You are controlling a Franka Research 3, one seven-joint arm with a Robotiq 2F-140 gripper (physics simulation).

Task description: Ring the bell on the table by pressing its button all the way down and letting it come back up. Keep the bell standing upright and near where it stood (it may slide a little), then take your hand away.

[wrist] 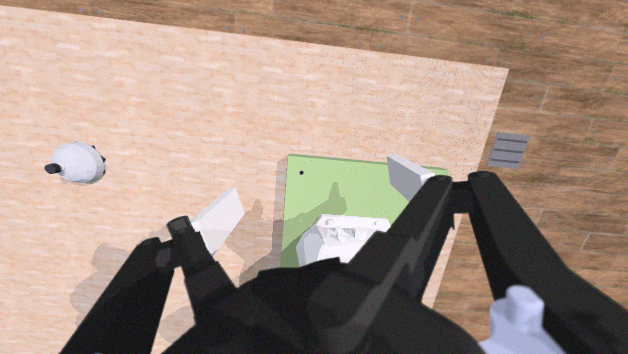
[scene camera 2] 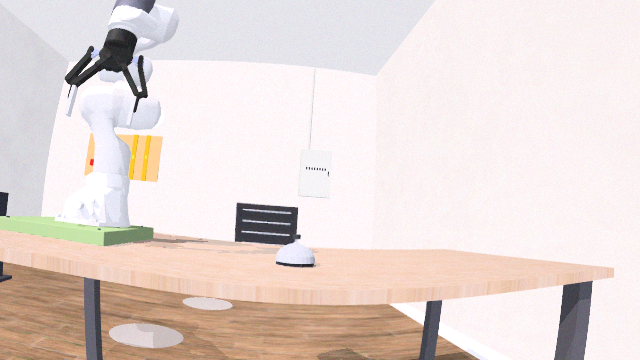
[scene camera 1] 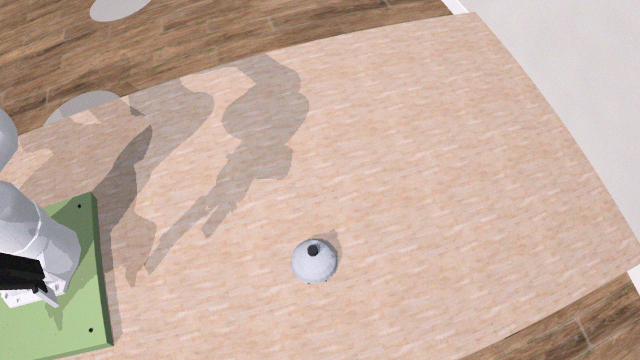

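Observation:
The bell [scene camera 1: 316,267] [scene camera 2: 295,255] [wrist: 80,161] is a pale grey dome standing upright on the table [scene camera 1: 425,150] [scene camera 2: 450,270] [wrist: 175,90]. Its black button [scene camera 1: 313,250] [scene camera 2: 297,236] [wrist: 52,168] stands up at the top of the dome. My gripper [scene camera 2: 99,119] [wrist: 312,185] is open, with its two pale finger pads wide apart and nothing between them. It hangs high above the green base plate, well to the left of the bell in scene camera 2 and not touching it. In scene camera 1 part of it shows at the left edge.
The green base plate [scene camera 1: 75,320] [scene camera 2: 125,235] [wrist: 360,185] carries the white arm base [scene camera 2: 112,200] at the table's left end. A black chair back [scene camera 2: 266,222] stands behind the table. Shadows of the arm lie on the table between the plate and the bell.

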